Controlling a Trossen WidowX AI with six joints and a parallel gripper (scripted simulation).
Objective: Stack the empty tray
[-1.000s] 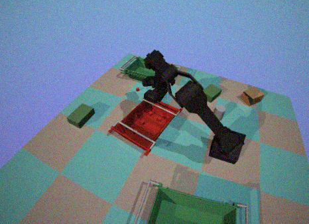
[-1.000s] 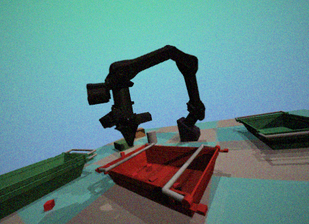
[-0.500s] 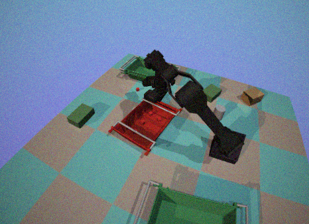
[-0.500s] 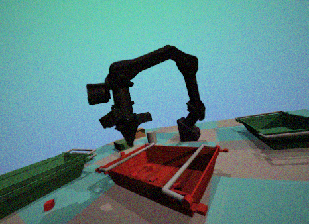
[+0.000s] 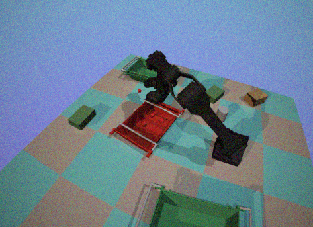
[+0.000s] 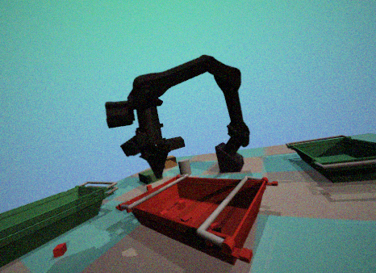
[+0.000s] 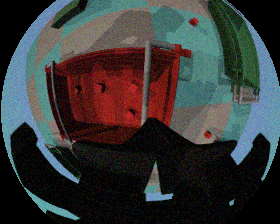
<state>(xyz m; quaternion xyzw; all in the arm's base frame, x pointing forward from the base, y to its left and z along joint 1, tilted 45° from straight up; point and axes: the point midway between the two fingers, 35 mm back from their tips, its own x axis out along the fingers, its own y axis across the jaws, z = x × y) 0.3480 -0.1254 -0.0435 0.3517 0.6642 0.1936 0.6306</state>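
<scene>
The green tray is 28 cm behind my gripper tip, 47 cm to the left of it and 5 cm below it. Round my gripper tip: grey cylinder: 31 cm behind, 10 cm to the right, 5 cm below; then small red block: 18 cm ahead, 14 cm to the right, 8 cm below; then red cube: 13 cm behind, 18 cm to the right, 8 cm below.
</scene>
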